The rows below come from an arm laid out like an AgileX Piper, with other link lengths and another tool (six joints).
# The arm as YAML. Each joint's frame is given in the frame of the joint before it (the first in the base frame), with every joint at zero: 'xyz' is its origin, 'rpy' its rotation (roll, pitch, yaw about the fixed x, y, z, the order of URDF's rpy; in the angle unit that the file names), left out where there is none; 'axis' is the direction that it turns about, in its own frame. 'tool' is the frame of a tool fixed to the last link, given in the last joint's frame.
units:
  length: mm
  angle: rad
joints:
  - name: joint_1
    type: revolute
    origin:
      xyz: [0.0, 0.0, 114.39]
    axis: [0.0, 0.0, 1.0]
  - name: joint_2
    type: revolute
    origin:
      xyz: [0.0, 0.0, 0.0]
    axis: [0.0, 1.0, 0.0]
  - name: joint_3
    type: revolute
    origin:
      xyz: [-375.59, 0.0, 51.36]
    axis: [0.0, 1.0, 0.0]
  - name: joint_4
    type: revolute
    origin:
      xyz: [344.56, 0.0, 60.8]
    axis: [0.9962, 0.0, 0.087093]
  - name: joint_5
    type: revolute
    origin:
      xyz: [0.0, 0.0, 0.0]
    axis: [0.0, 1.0, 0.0]
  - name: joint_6
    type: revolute
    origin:
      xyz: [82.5, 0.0, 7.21]
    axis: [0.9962, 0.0, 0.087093]
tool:
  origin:
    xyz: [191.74, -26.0, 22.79]
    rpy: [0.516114, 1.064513, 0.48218]
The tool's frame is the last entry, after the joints.
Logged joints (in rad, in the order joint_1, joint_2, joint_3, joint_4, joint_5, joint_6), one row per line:
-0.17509 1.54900 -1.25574 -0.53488 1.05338 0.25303
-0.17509 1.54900 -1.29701 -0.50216 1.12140 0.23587
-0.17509 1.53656 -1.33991 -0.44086 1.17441 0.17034
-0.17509 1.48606 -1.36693 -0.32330 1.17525 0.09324
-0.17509 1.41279 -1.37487 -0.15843 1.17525 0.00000
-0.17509 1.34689 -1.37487 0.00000 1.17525 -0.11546
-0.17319 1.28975 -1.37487 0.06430 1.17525 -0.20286
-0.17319 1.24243 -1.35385 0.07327 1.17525 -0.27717
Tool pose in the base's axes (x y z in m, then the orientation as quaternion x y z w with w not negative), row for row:
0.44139 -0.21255 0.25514 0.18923 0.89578 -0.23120 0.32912
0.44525 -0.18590 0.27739 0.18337 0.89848 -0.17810 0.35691
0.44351 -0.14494 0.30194 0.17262 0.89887 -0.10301 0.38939
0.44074 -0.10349 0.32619 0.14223 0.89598 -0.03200 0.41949
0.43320 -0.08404 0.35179 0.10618 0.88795 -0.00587 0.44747
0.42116 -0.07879 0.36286 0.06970 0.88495 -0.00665 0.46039
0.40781 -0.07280 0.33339 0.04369 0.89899 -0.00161 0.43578
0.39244 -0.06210 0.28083 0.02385 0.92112 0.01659 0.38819
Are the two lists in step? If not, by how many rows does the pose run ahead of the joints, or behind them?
The pose runs 2 rows ahead of the joints: the pose in row i belongs to the joints in row i + 2.
